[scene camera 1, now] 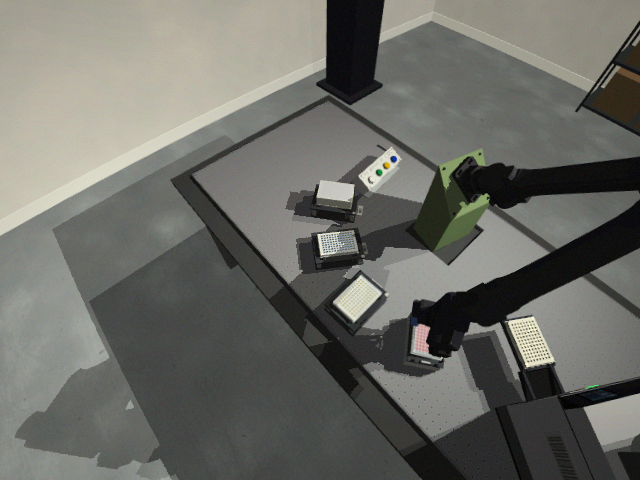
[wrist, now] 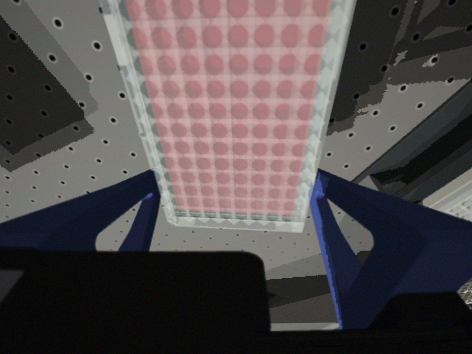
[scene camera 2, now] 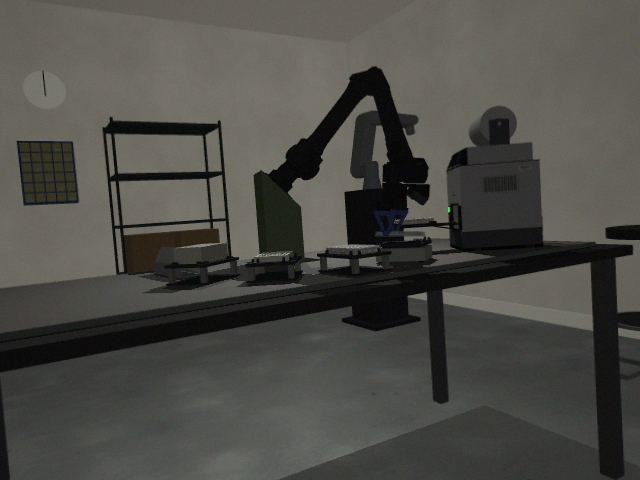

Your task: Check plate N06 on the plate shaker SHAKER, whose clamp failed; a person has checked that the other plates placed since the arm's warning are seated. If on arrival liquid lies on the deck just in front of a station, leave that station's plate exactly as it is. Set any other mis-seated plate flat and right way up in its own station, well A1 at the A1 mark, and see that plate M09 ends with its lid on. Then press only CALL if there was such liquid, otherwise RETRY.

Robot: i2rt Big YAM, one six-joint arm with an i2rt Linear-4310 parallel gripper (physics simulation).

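Places are measured from the arm's base along level axes (x ahead, y left, z up), in centimetres.
Pixels of known places: gripper, between the fingertips: (wrist: 234,177) (scene camera 2: 390,235); arm's base, origin of its link: (scene camera 1: 469,179) (scene camera 2: 273,188).
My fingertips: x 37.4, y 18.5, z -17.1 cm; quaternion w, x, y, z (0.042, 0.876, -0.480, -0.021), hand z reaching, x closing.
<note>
For each thing: its top centre in the pictures, then the offset to it from my fingertips. "spot": a spot on its surface instead.
- plate with pink wells, centre of its top: (wrist: 231,148) (scene camera 2: 400,229) (scene camera 1: 429,332) dx +2.4, dy +1.7, dz +1.5 cm
- low station with a light body, a spot on its surface: (scene camera 2: 416,253) spot: dx +9.6, dy +0.9, dz -5.1 cm
- button box, a spot on its surface: (scene camera 1: 379,170) spot: dx -35.1, dy -49.6, dz -0.5 cm
- white plate, centre of its top: (scene camera 2: 352,246) (scene camera 1: 357,297) dx +8.4, dy -19.7, dz -1.1 cm
- blue-and-white-welled plate, centre of its top: (scene camera 2: 274,253) (scene camera 1: 337,242) dx -0.9, dy -37.7, dz -1.6 cm
- plain white block-like labware, centre of its top: (scene camera 2: 201,245) (scene camera 1: 335,190) dx -14.1, dy -52.3, dz +1.7 cm
- cream plate, centre of its top: (scene camera 1: 530,340) (scene camera 2: 413,218) dx -14.7, dy +22.4, dz +3.6 cm
- large instrument, centre of its top: (scene camera 2: 487,110) dx +0.3, dy +43.9, dz +37.9 cm
My gripper (scene camera 2: 388,230) (wrist: 234,177) is shut on a plate with pink wells (scene camera 1: 421,338) (scene camera 2: 416,234) (wrist: 235,110). A clear rim and what looks like a clear lid surround the wells. In scene camera 2 the plate looks about level, a little above a low station with a light body (scene camera 2: 416,253) and dark top, which I take for the shaker. The arm hides part of the plate in scene camera 1. A button box (scene camera 1: 379,170) has white, green, yellow and blue buttons. I cannot read plate labels or the A1 mark, and cannot make out liquid.
Beside the held plate, a white plate (scene camera 1: 357,298) sits on an angled station. Farther on are a blue-and-white-welled plate (scene camera 1: 337,243) and a plain white block-like labware (scene camera 1: 335,192). A cream plate (scene camera 1: 529,341) rests by the large instrument (scene camera 1: 532,434) (scene camera 2: 496,201). The green arm mount (scene camera 1: 447,219) stands behind.
</note>
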